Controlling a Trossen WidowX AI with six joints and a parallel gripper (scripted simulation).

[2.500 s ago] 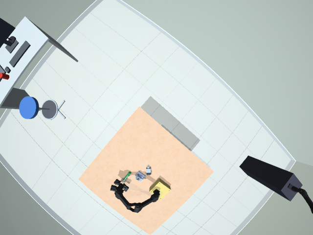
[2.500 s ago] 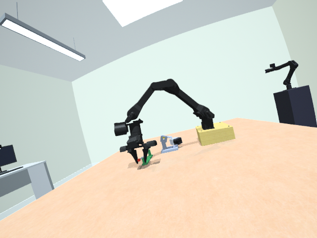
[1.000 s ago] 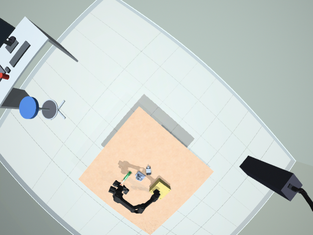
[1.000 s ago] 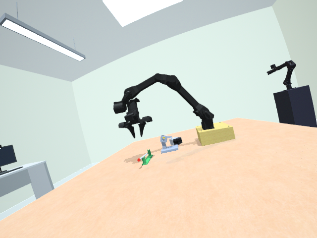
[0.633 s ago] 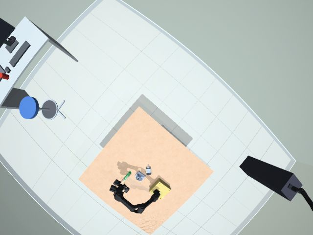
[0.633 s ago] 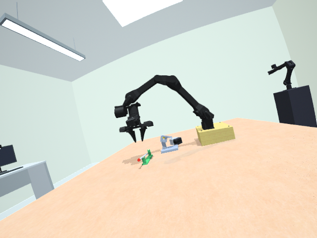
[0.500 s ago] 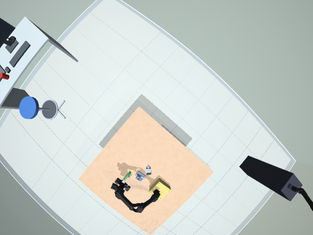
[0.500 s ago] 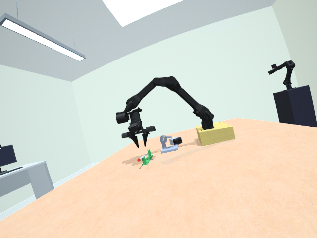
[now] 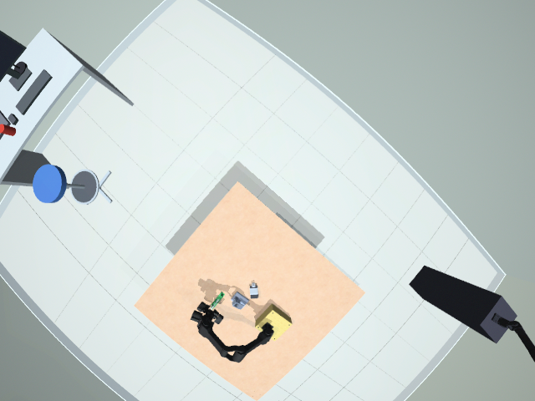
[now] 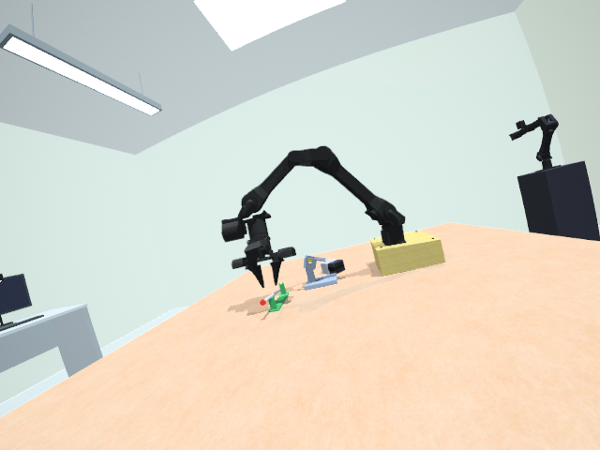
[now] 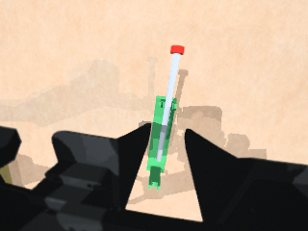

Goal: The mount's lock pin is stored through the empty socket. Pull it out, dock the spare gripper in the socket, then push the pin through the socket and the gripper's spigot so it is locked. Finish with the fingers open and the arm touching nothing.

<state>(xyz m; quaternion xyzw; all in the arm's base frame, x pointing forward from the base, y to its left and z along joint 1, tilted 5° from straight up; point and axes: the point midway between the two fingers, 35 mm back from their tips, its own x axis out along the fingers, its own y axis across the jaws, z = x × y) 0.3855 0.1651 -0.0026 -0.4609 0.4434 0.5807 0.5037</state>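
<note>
Right now my gripper tip is 4 cm to the left of the green stand and 4 cm above it. The rest, counted from my gripper tip: mount: 11 cm behind, 15 cm to the right, 1 cm below; spare gripper: 14 cm behind, 29 cm to the right, 4 cm below.
</note>
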